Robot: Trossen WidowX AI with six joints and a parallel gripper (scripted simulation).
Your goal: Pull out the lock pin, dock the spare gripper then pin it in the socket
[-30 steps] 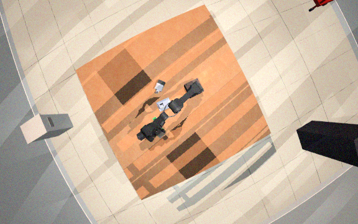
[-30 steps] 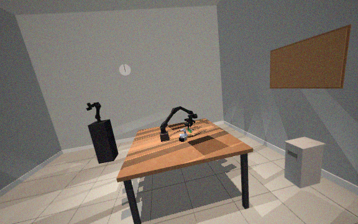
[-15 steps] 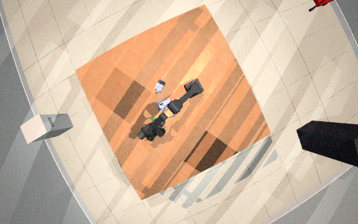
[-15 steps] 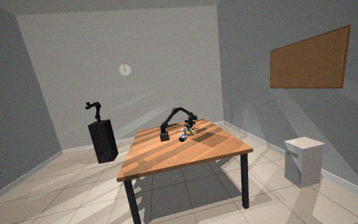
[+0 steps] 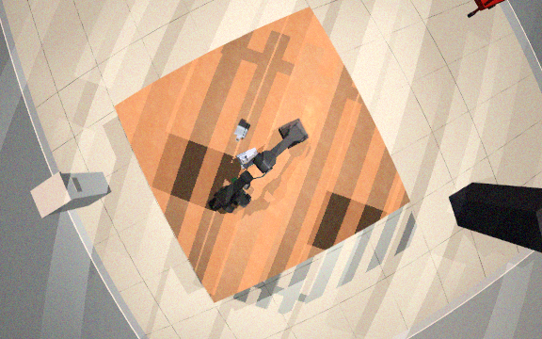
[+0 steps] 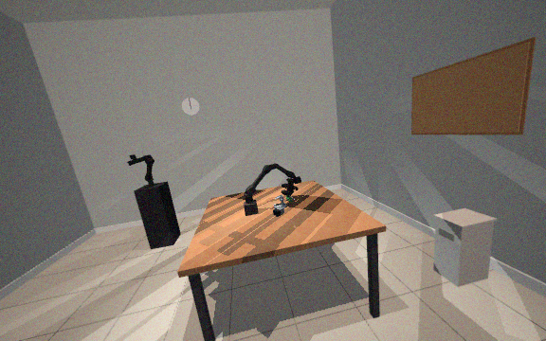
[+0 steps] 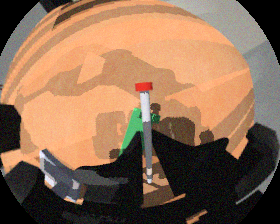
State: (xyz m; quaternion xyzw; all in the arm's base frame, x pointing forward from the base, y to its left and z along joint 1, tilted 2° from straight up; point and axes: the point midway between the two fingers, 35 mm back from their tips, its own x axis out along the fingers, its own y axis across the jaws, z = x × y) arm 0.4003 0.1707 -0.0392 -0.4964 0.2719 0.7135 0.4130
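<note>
The green part is 40 mm to the right of my gripper tip and 10 mm above it. From my gripper tip the other things lie so: grey mount (110 mm behind, 170 mm to the right, 40 mm above); then spare gripper (140 mm behind, 320 mm to the right, 10 mm above).
</note>
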